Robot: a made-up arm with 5 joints. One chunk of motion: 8 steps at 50 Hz.
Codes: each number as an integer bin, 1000 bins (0 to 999) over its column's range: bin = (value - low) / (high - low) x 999, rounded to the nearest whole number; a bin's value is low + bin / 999 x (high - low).
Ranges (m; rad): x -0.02..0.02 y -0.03..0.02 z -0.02..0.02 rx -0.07..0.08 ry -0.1..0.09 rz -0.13..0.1
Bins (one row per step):
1: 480 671 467 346 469 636
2: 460 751 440 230 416 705
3: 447 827 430 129 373 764
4: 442 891 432 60 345 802
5: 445 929 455 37 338 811
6: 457 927 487 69 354 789
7: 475 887 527 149 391 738
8: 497 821 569 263 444 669
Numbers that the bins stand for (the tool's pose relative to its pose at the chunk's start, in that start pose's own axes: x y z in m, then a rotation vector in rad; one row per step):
1: -0.0008 0.0036 -0.0013 -0.0180 -0.0108 0.0164
2: -0.0016 0.0076 -0.0024 -0.0355 -0.0209 0.0323
3: -0.0021 0.0114 -0.0028 -0.0506 -0.0291 0.0459
4: -0.0023 0.0146 -0.0027 -0.0610 -0.0344 0.0546
5: -0.0022 0.0165 -0.0018 -0.0644 -0.0357 0.0567
6: -0.0017 0.0164 -0.0005 -0.0596 -0.0327 0.0517
7: -0.0010 0.0144 0.0011 -0.0476 -0.0256 0.0399
8: -0.0001 0.0111 0.0028 -0.0305 -0.0156 0.0240

